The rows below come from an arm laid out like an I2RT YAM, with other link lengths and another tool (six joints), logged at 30 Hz.
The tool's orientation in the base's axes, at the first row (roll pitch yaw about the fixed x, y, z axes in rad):
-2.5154, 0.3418, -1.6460
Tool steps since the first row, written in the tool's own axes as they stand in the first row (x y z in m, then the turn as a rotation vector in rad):
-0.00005, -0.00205, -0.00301, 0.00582, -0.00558, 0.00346
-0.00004, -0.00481, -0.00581, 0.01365, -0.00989, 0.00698
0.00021, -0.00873, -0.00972, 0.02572, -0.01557, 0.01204
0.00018, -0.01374, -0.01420, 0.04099, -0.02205, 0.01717
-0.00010, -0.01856, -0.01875, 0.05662, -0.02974, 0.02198
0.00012, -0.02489, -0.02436, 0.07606, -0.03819, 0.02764
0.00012, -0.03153, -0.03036, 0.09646, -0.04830, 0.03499
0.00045, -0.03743, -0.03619, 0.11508, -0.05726, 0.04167
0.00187, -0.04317, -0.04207, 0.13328, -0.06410, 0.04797
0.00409, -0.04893, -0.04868, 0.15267, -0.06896, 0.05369
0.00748, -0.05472, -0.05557, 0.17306, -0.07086, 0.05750
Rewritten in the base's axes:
-0.00019, -0.00116, 0.00345, 0.00611, -0.00612, -0.00151
0.00030, -0.00252, 0.00710, 0.01110, -0.01378, -0.00444
0.00103, -0.00464, 0.01217, 0.01781, -0.02543, -0.00922
0.00230, -0.00692, 0.01837, 0.02497, -0.04028, -0.01467
0.00339, -0.00892, 0.02460, 0.03288, -0.05585, -0.01934
0.00500, -0.01203, 0.03230, 0.04163, -0.07499, -0.02551
0.00664, -0.01509, 0.04055, 0.05265, -0.09509, -0.03237
0.00777, -0.01824, 0.04814, 0.06248, -0.11337, -0.03877
0.00867, -0.02238, 0.05533, 0.07042, -0.13079, -0.04590
0.00908, -0.02745, 0.06281, 0.07637, -0.14896, -0.05408
0.00927, -0.03368, 0.07013, 0.07873, -0.16774, -0.06278

